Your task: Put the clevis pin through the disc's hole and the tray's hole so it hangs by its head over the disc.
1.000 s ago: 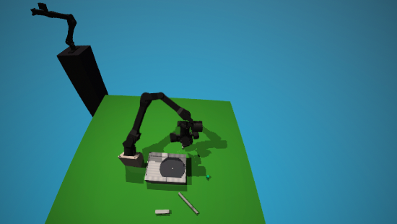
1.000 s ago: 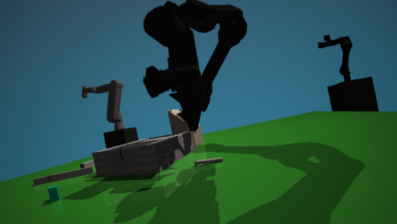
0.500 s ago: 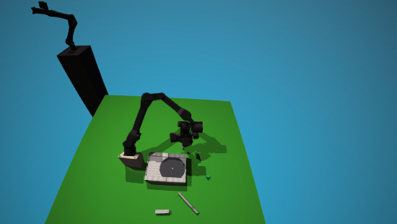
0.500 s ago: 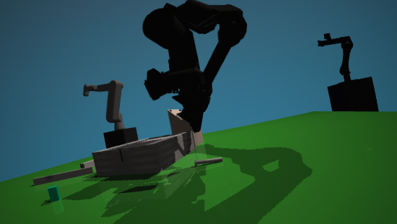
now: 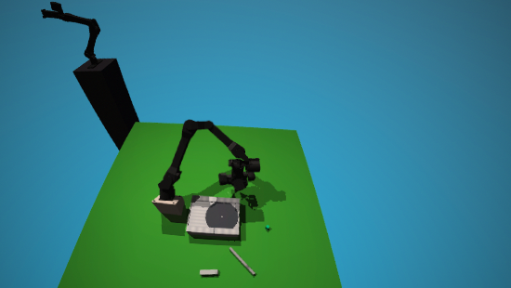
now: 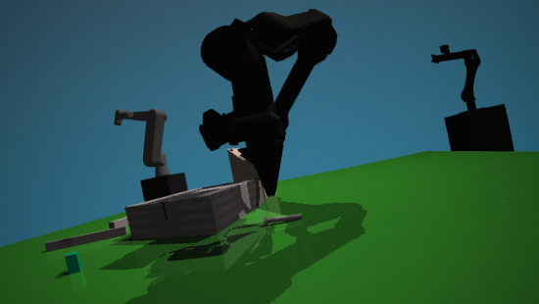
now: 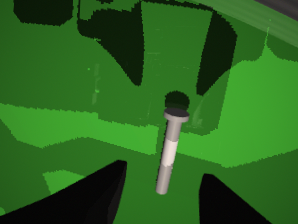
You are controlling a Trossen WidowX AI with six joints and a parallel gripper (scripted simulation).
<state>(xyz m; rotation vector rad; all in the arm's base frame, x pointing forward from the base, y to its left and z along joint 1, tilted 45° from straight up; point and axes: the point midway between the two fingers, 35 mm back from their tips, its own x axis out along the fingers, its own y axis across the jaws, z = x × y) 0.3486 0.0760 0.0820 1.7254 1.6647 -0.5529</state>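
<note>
The steel clevis pin lies 40 mm below my gripper tip and 10 mm to the left of it. From my gripper tip the other things lie so: round disc: 180 mm to the right, 80 mm behind, 10 mm above; then rimmed steel tray: 170 mm to the right, 120 mm behind; then small teal block: 240 mm to the right, 150 mm ahead, 30 mm below.
</note>
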